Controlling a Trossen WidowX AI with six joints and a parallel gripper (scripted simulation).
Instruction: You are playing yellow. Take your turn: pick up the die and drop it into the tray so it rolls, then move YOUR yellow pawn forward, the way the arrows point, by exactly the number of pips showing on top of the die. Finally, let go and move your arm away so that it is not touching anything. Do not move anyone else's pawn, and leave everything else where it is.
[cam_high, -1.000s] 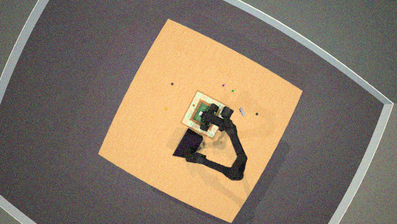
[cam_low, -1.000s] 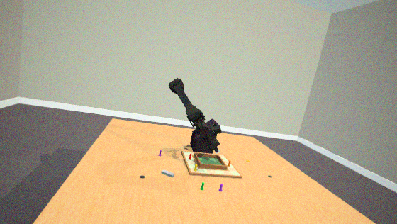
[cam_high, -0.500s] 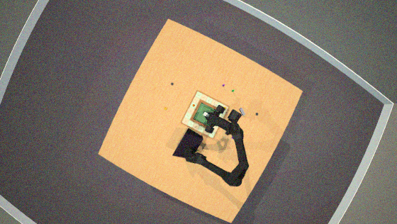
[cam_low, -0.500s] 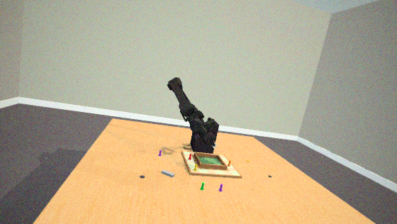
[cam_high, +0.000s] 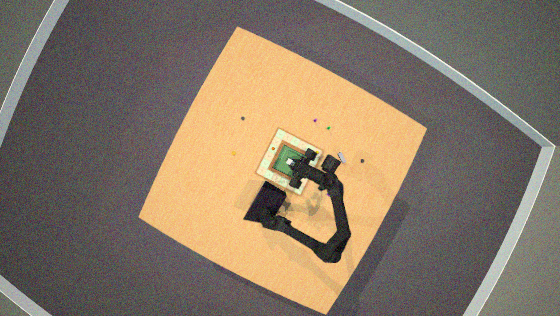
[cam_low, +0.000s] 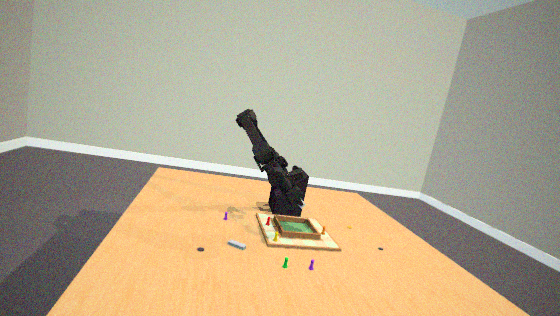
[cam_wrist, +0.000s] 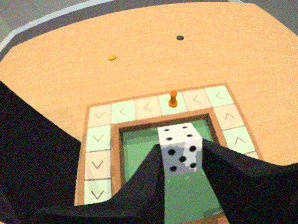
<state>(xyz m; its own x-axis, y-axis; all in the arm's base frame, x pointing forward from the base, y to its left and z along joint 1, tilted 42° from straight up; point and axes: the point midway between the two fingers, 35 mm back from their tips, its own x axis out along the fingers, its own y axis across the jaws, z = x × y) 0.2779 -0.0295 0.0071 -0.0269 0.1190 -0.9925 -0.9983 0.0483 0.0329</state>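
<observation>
Now: the white die right at my gripper tip. From my gripper tip the other things lie so: orange pawn 11 cm to the left, 9 cm below, 2 cm ahead; then red pawn 12 cm to the right, 9 cm below, 2 cm behind; then green tray 11 cm below.
</observation>
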